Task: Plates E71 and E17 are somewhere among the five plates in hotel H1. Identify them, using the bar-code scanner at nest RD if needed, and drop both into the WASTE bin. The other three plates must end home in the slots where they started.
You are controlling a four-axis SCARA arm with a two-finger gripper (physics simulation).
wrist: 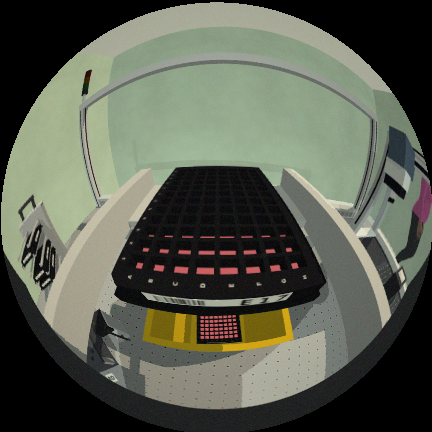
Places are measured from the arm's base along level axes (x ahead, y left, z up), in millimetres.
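Pixels of known places: gripper, fingertip midpoint: (pixel 216 176).
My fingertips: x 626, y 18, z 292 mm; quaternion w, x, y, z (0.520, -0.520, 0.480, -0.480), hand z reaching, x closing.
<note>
Ahead of a thing's pixels: the offset from my fingertips to its top centre. "pt": to the spot under its first point.
My gripper (pixel 216 176) is shut on plate E17 @(dx -24, dy -2, dz -3 mm) (pixel 217 287), a black well plate held level between the two pale fingers. Its front label shows a bar code and reads E17, and pink shows in its front rows of wells. Below and beyond it is the yellow WASTE bin @(dx -23, dy -2, dz -79 mm) (pixel 222 347), partly hidden by the held plate. A black plate with pink wells @(dx -20, dy -3, dz -259 mm) (pixel 219 327) lies inside the bin; its label cannot be read. Hotel H1 @(pt dx -11, dy +457, dz -39 mm) (pixel 42 212) stands tilted in the view at the far left, with black plates @(dx -104, dy +444, dz -113 mm) (pixel 39 257) in it whose labels are too small to read.
A black scanner device @(dx -121, dy +212, dz -196 mm) (pixel 102 324) stands on the perforated deck at the lower left, near a small label (pixel 110 377). A grey frame (pixel 220 58) spans the back, with a signal light @(pt dx +397, dy +667, dz +458 mm) (pixel 87 82) at its left. A blue and white machine (pixel 401 147) and a person in magenta (pixel 423 202) show at the right.
</note>
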